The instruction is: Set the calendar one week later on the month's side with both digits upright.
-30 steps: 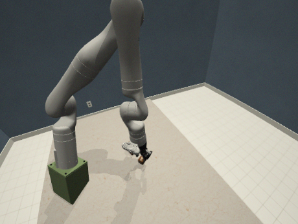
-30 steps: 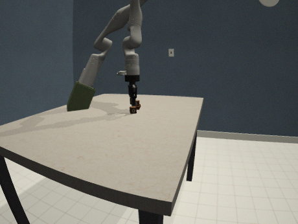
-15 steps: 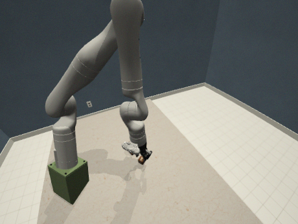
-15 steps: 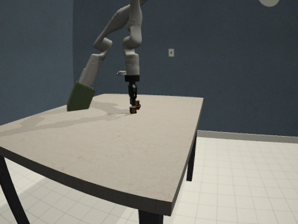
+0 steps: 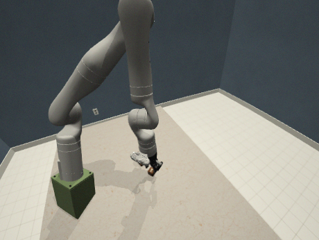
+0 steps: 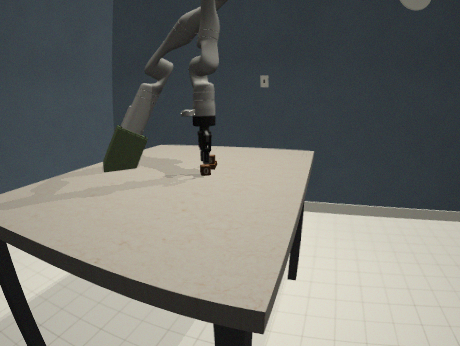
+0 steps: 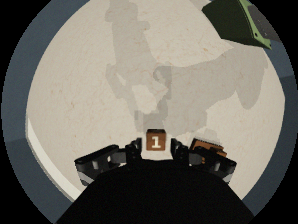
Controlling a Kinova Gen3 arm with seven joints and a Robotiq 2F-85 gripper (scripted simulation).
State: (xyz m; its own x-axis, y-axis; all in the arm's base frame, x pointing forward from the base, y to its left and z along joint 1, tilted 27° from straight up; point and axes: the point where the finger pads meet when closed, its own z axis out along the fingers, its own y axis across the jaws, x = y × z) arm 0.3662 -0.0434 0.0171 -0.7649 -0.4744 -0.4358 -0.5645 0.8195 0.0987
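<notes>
Right now my hand is 4 cm above the brown digit cube. From my hand the other things lie so: brown calendar tray (4 cm behind, 11 cm to the left, 5 cm below).
</notes>
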